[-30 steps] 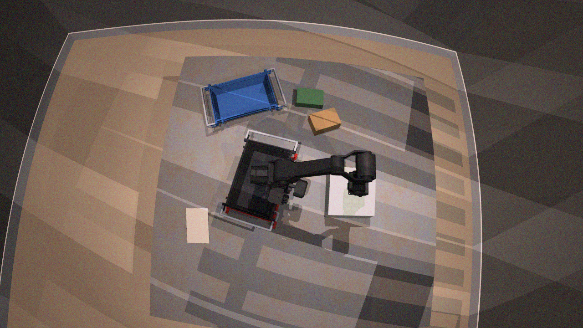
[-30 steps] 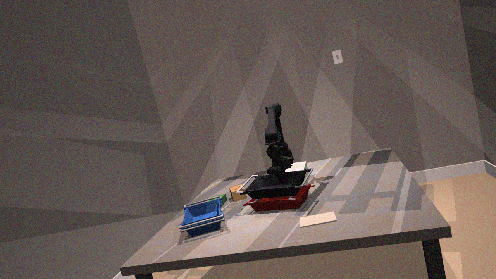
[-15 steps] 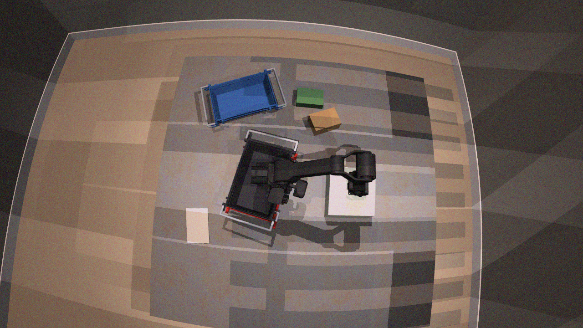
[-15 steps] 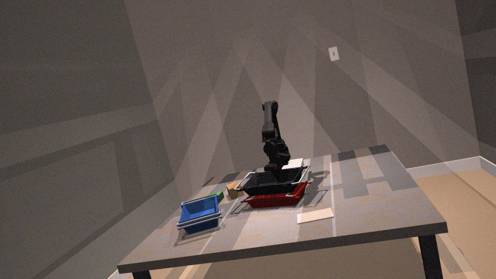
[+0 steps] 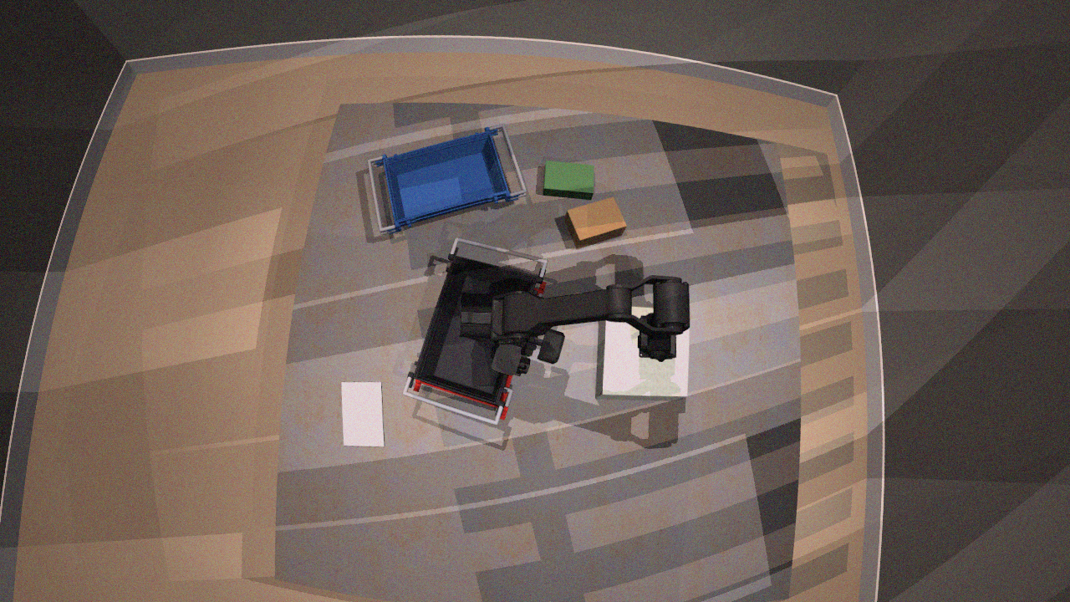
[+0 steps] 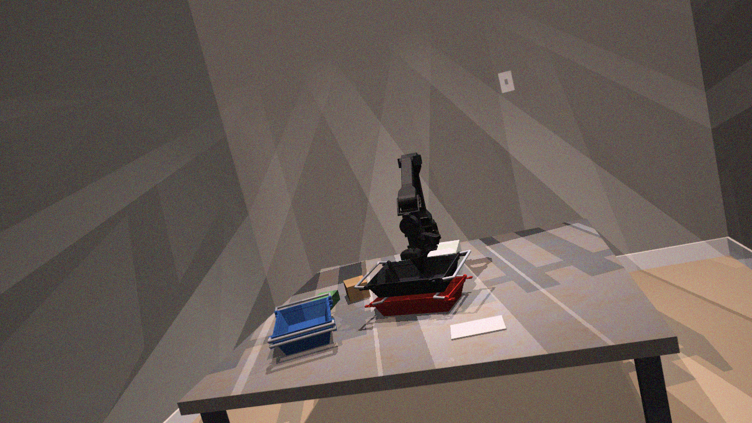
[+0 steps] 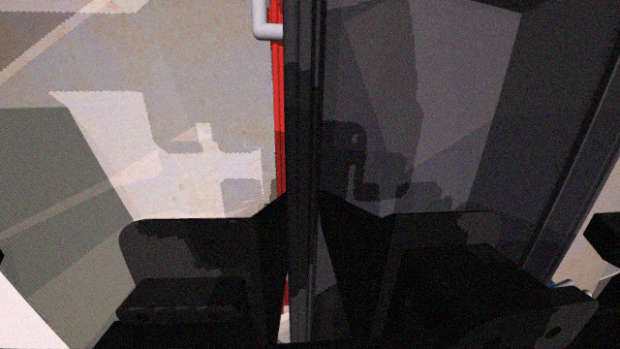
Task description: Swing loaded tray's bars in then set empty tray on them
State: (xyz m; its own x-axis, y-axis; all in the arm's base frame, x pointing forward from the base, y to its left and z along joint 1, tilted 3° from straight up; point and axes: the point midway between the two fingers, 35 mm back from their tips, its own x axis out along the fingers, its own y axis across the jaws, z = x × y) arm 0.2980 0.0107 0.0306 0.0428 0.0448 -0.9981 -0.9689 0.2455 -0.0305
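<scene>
Right now my gripper tip is 8 cm short of the black tray, 2 cm to the left of it and 2 cm below it. Also, from my gripper tip: orange block (18 cm behind, 31 cm to the right, 6 cm below); then green block (12 cm behind, 43 cm to the right, 7 cm below); then pale card (34 cm ahead, 17 cm to the left, 9 cm below).
</scene>
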